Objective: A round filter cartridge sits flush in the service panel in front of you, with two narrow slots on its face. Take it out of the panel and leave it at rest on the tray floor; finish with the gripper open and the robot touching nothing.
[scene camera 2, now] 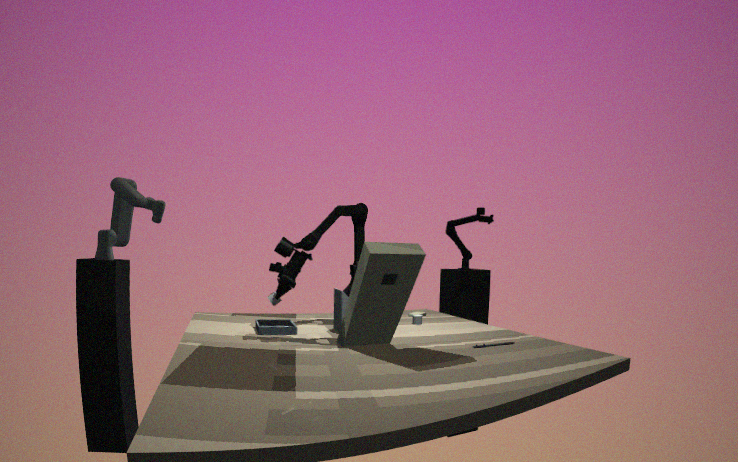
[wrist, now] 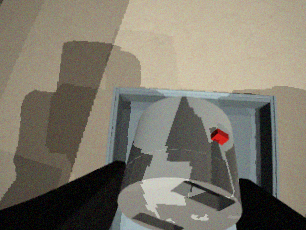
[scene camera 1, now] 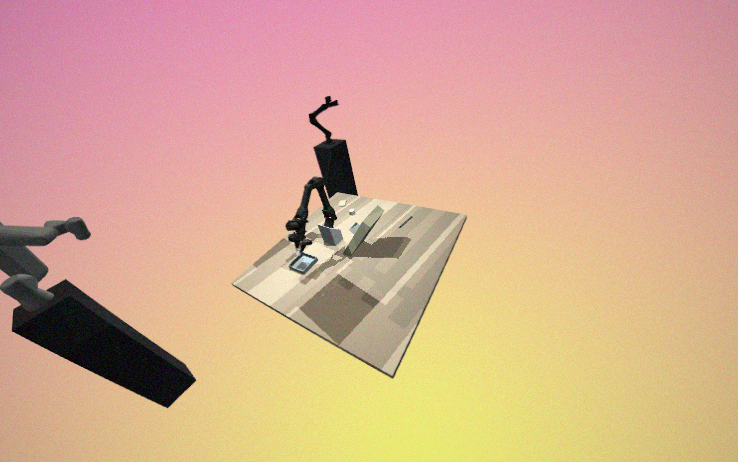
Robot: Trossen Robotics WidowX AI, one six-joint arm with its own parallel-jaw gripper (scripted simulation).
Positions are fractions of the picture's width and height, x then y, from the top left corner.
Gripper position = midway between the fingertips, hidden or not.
In view: my gripper (wrist: 0.59, 0.78) and a filter cartridge (wrist: 0.60, 0.71).
